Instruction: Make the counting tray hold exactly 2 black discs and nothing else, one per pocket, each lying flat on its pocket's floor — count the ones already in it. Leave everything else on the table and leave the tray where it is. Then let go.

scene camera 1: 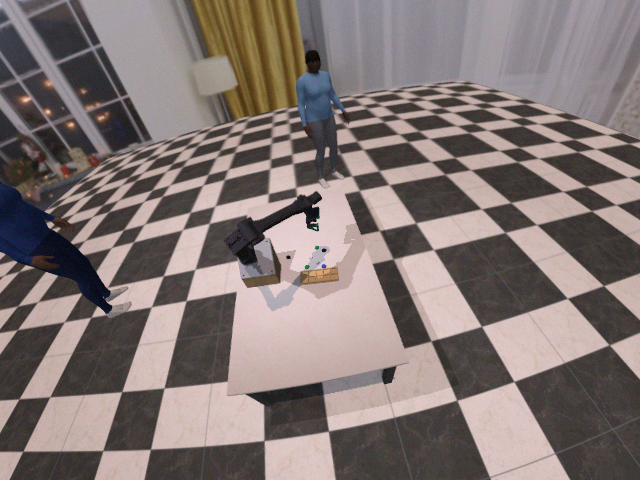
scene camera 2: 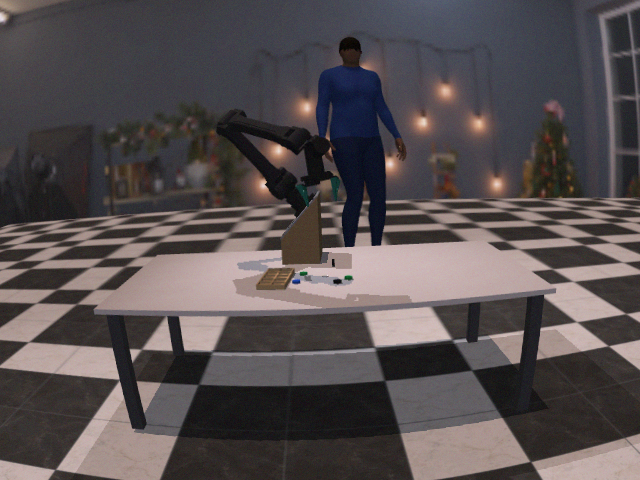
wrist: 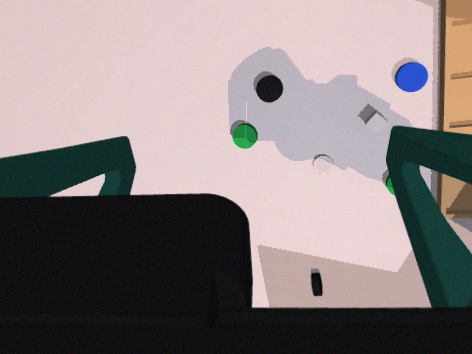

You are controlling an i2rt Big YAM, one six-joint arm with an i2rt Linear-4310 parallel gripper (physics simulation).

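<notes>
My gripper [scene camera 1: 317,223] [scene camera 2: 321,202] [wrist: 256,147] is open and empty, high above the table. One black disc [scene camera 1: 324,250] [scene camera 2: 337,281] [wrist: 269,88] lies flat on the table near a green disc. Another black disc [scene camera 1: 288,257] [scene camera 2: 333,262] [wrist: 317,283] stands on its edge, nearer the arm's base. The wooden counting tray [scene camera 1: 319,282] [scene camera 2: 272,288] [wrist: 440,100] has two rows of pockets; I can make out no disc in it, but its pockets are small in the scene views and partly cut off in the wrist view.
A green disc [scene camera 2: 348,277] [wrist: 244,136], a second green disc [scene camera 2: 303,273] [wrist: 392,186], a blue disc [scene camera 2: 296,281] [wrist: 411,77], a whitish disc [wrist: 323,164] and a small grey block [wrist: 376,121] lie outside the tray. The arm's base block [scene camera 1: 262,280] [scene camera 2: 301,248] stands beyond them.
</notes>
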